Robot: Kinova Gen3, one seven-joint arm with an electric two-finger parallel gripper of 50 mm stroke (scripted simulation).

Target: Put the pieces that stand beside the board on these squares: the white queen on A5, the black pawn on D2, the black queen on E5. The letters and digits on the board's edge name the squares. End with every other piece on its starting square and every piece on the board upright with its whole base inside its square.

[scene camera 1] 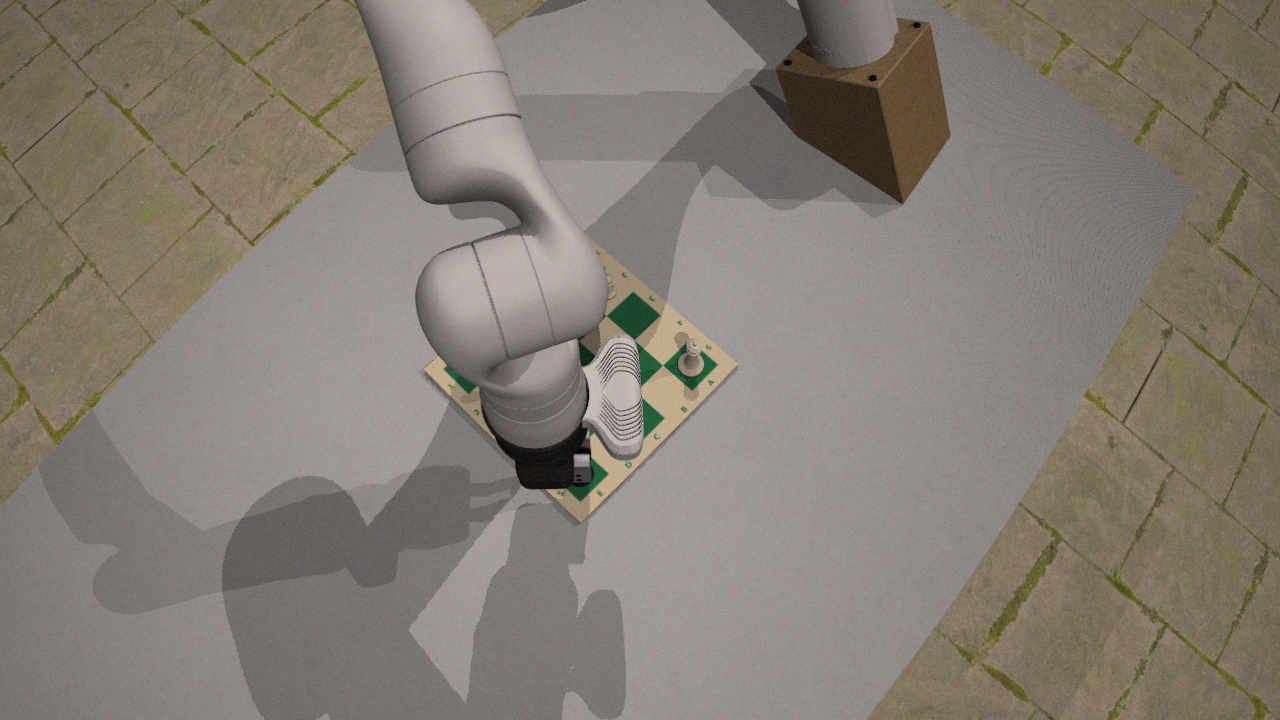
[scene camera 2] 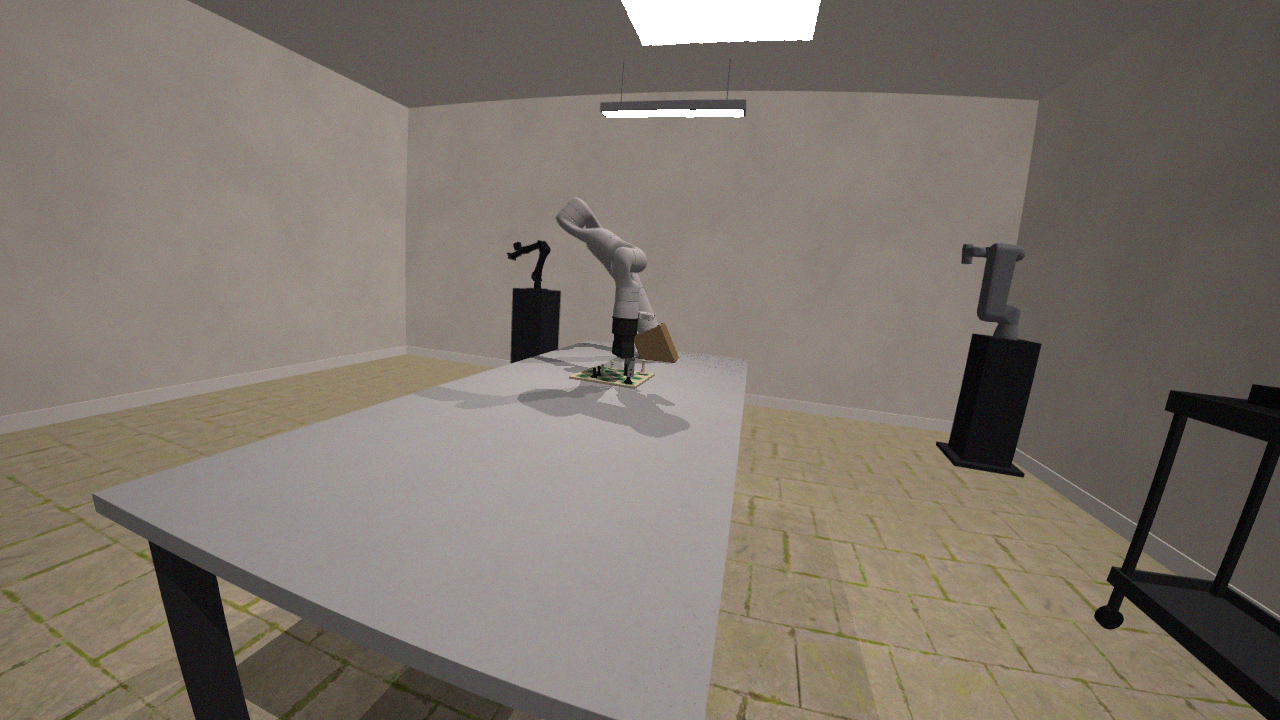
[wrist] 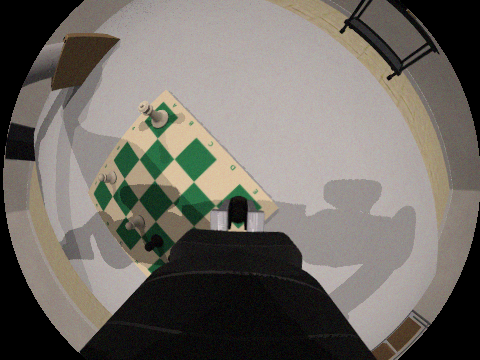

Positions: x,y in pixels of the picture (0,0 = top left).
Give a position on a board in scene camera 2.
At 616,377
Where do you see a white queen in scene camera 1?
690,364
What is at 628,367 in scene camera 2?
The gripper.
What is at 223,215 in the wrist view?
The gripper.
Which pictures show the gripper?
Scene camera 1, scene camera 2 and the wrist view: all of them.
